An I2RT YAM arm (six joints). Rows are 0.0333 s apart.
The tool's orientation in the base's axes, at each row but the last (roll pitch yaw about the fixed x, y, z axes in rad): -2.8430 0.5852 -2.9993; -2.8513 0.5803 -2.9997; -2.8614 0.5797 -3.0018; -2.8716 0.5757 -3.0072; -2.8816 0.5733 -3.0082; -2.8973 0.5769 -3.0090; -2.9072 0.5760 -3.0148; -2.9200 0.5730 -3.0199
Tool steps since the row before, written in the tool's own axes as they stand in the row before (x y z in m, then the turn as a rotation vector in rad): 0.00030 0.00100 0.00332 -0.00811 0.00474 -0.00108; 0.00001 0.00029 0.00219 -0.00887 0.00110 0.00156; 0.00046 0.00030 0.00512 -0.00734 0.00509 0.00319; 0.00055 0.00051 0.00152 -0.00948 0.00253 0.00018; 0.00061 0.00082 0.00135 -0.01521 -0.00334 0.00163; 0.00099 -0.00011 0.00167 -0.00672 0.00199 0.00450; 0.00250 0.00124 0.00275 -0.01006 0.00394 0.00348; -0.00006 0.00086 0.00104 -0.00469 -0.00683 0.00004
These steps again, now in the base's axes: 0.00165 0.00022 -0.00306 0.00620 0.00579 0.00418; 0.00123 -0.00018 -0.00183 0.00824 0.00179 0.00335; 0.00249 -0.00079 -0.00444 0.00795 0.00517 0.00028; 0.00040 0.00014 -0.00164 0.00802 0.00350 0.00445; 0.00025 0.00048 -0.00160 0.01353 -0.00186 0.00765; 0.00011 -0.00050 -0.00188 0.00809 0.00193 -0.00040; -0.00055 0.00050 -0.00385 0.01031 0.00436 0.00187; 0.00062 0.00069 -0.00098 0.00393 -0.00624 0.00377
